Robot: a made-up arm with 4 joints.
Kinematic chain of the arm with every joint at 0, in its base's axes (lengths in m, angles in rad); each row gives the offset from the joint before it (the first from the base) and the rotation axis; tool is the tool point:
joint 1: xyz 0 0 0.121 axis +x
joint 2: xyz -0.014 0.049 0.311 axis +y
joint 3: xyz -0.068 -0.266 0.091 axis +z
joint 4: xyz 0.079 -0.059 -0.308 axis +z
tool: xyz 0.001 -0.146 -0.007
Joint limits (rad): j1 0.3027..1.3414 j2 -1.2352..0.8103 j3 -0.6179..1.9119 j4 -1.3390..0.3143
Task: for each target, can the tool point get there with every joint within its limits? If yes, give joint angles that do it. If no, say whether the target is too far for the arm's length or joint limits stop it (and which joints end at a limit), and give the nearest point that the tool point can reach.
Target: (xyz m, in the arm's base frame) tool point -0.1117 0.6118 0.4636
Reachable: no: joint limits stop it (at a limit: joint 1, joint 2, joint 3, joint 4) | nearest point -0.1237 -0.0617 0.2079 | short by 0.721 m
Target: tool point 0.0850 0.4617 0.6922
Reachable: no: joint limits stop it (at a limit: joint 1, joint 2, joint 3, joint 4) | nearest point 0.2226 -0.1237 0.4064 | short by 0.666 m
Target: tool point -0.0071 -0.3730 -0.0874
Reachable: yes | joints 0.7147 -0.0436 0.0352 -0.1510
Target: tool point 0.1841 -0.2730 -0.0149
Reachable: yes | joints 1.0754 -0.6044 1.5673 -0.8682
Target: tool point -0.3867 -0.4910 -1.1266
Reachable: no: too far | nearest point -0.2318 -0.3117 -0.2688 | short by 0.890 m
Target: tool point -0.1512 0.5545 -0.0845
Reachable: no: joint limits stop it (at a limit: joint 1, joint 4) | nearest point -0.0555 -0.0752 -0.0281 | short by 0.639 m
